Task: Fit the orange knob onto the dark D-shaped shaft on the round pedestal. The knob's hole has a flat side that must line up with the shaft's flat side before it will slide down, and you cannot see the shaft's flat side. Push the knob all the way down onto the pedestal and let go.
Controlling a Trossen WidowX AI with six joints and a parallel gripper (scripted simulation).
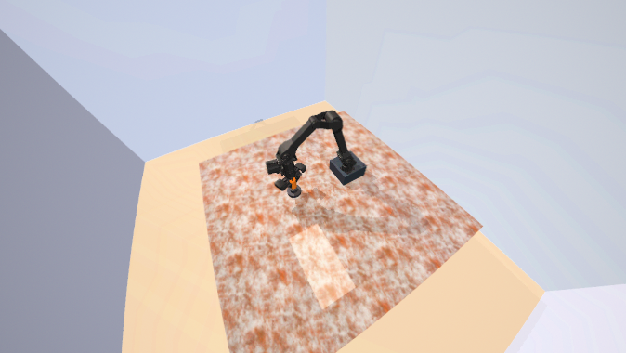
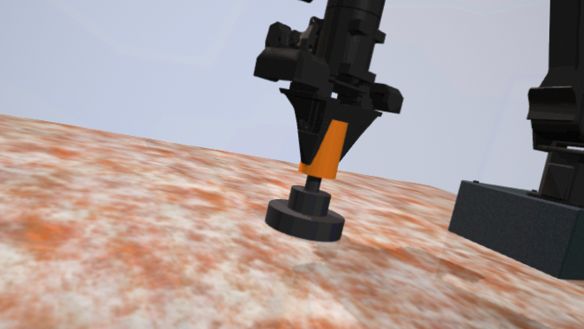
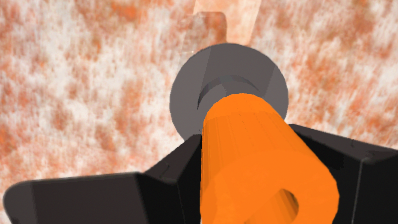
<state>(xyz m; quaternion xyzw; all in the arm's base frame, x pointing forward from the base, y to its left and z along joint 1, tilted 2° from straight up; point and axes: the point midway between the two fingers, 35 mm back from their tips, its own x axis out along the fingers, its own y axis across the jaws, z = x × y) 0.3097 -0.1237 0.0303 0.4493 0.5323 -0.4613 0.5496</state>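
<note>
Now: gripper tip 2 cm below the orange knob. Round my gripper tip: pedestal: 4 cm below.
</note>
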